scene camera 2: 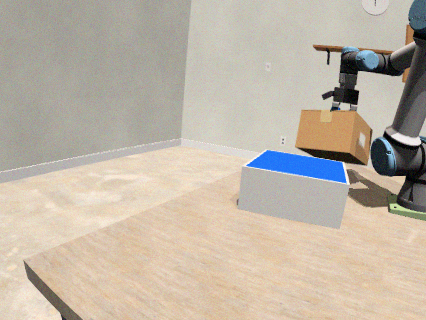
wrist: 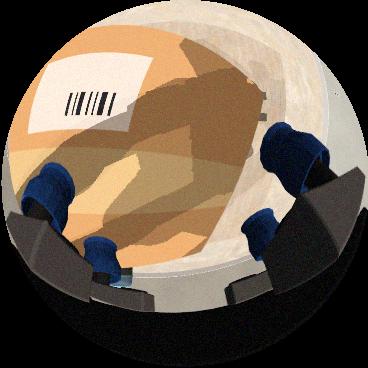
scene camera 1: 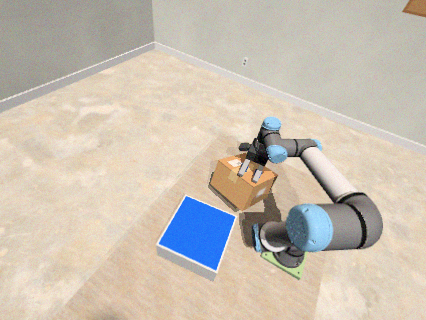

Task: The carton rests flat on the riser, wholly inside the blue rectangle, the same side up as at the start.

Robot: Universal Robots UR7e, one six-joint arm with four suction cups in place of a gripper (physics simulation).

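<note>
The brown carton (scene camera 1: 234,189) (scene camera 2: 325,132) (wrist: 165,112) hangs tilted in the air beside and behind the riser, clear of the table. Its top, with a white barcode label and tape strip, faces up at a slant. My gripper (scene camera 1: 250,173) (scene camera 2: 344,108) (wrist: 175,210) is shut on the carton from above. In the wrist view the left cups are against the carton, while the right cups show beyond its edge, over the table. The white riser (scene camera 1: 185,263) (scene camera 2: 292,195) stands on the table, with the blue rectangle (scene camera 1: 198,232) (scene camera 2: 300,165) on its top. The carton's underside contact is hidden.
The arm's green base plate (scene camera 1: 283,265) (scene camera 2: 406,212) is to the right of the riser, with the arm's shoulder (scene camera 1: 310,227) close by. The table (scene camera 1: 120,280) (scene camera 2: 175,260) runs under everything. A wooden wall shelf (scene camera 2: 327,48) is behind the wrist in scene camera 2.
</note>
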